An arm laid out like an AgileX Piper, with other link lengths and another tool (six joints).
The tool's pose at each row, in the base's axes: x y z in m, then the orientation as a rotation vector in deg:
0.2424, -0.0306, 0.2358, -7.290, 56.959, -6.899
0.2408, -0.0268, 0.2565, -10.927, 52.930, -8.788
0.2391, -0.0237, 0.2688, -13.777, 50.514, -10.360
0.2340, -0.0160, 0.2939, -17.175, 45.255, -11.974
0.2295, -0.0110, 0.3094, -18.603, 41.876, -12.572
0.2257, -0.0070, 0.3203, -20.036, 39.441, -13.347
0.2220, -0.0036, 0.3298, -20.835, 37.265, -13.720
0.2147, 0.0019, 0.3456, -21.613, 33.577, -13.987
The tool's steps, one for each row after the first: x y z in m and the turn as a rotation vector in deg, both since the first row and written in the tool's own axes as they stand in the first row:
-0.0186, 0.0003, 0.0100, -1.914, -3.964, -3.438
-0.0302, 0.0013, 0.0154, -3.444, -6.289, -6.203
-0.0549, 0.0046, 0.0250, -5.251, -11.400, -9.440
-0.0709, 0.0069, 0.0298, -5.986, -14.700, -10.820
-0.0826, 0.0089, 0.0327, -6.712, -17.037, -12.311
-0.0930, 0.0105, 0.0349, -7.099, -19.153, -13.150
-0.1109, 0.0131, 0.0376, -7.432, -22.774, -13.999

